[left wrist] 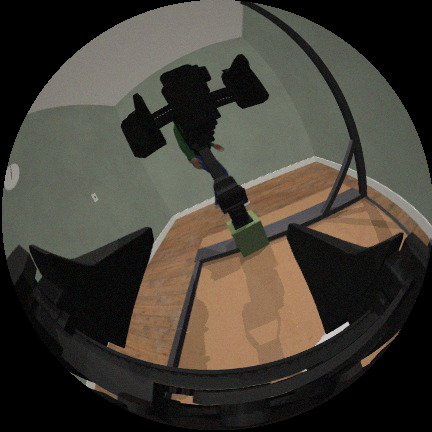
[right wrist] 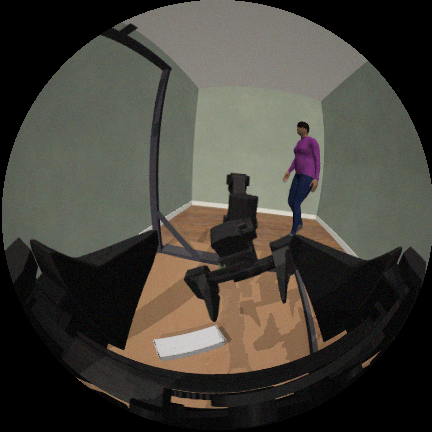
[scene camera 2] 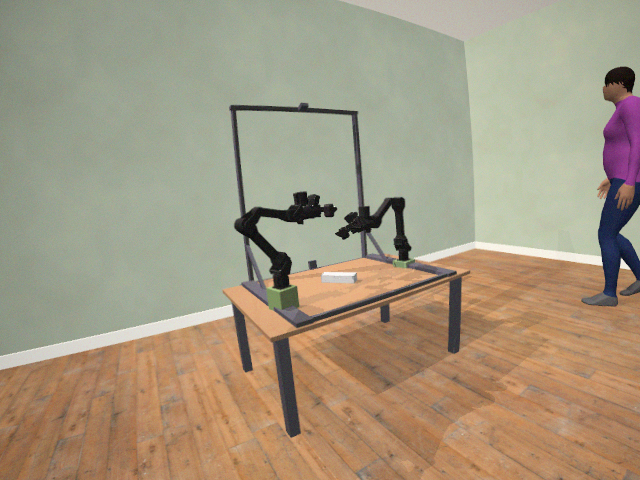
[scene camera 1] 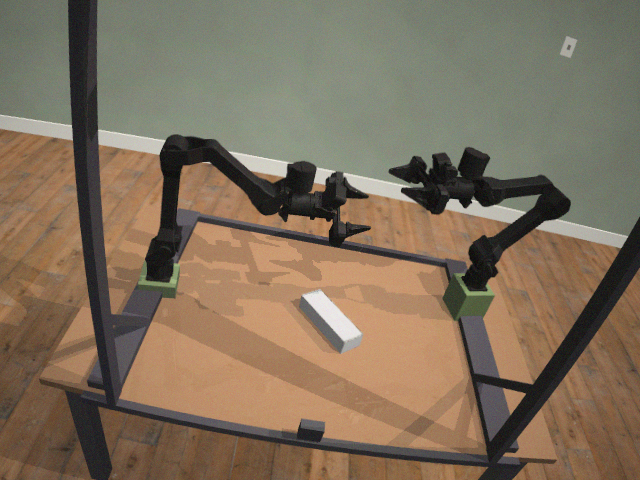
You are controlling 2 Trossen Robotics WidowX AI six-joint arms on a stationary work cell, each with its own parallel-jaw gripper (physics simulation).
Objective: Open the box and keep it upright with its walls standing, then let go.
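Seen in the pictures: left gripper, fingertip midpoint: (left wrist: 221, 232) (right wrist: 247, 313) (scene camera 2: 340, 230) (scene camera 1: 369, 212); right gripper, fingertip midpoint: (left wrist: 190, 69) (right wrist: 227, 240) (scene camera 1: 395, 180); left arm's base at its link origin: (scene camera 2: 403, 259) (scene camera 1: 159, 273); right arm's base at its link origin: (left wrist: 241, 220) (scene camera 2: 281, 286) (scene camera 1: 474, 284).
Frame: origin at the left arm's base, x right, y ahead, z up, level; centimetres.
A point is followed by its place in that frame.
Note:
A long white box (scene camera 1: 330, 320) @[x 13.5, y 45.4, z 0.5 cm] (scene camera 2: 339, 277) @[x 8.4, y 48.1, z -0.7 cm] (right wrist: 190, 343) @[x 10.5, y 46.5, z 0.4 cm] lies flat and closed near the middle of the table (scene camera 1: 206, 382) @[x 32.1, y 15.1, z -3.9 cm] (scene camera 2: 253, 315) @[x 4.6, y 103.7, z -3.9 cm]. A white sliver of the box (left wrist: 334, 334) @[x 9.6, y 46.3, z 0.4 cm] shows at the lower right of the left wrist view, mostly hidden by the gripper. My left gripper (scene camera 1: 369, 212) @[x 0.8, y 51.7, z 26.3 cm] (scene camera 2: 340, 235) @[x 0.8, y 51.7, z 26.3 cm] (right wrist: 247, 313) @[x 0.8, y 51.7, z 26.3 cm] is open and empty, above the table, apart from the box. My right gripper (scene camera 1: 396, 180) @[x 4.3, y 54.4, z 37.8 cm] (scene camera 2: 335, 209) @[x 4.3, y 54.4, z 37.8 cm] (left wrist: 190, 69) @[x 4.3, y 54.4, z 37.8 cm] is open and empty, higher up, also apart from the box.
The two grippers face each other, close together in scene camera 1. A dark frame (scene camera 1: 82, 155) @[x 40.3, y -4.7, z 54.3 cm] (scene camera 2: 237, 170) @[x 51.2, y 80.8, z 62.9 cm] rises from the table. A small dark block (scene camera 1: 311, 429) @[x 47.1, y 37.0, z 1.5 cm] sits on the near rail. A person (scene camera 2: 620, 139) (right wrist: 306, 160) stands away from the table.

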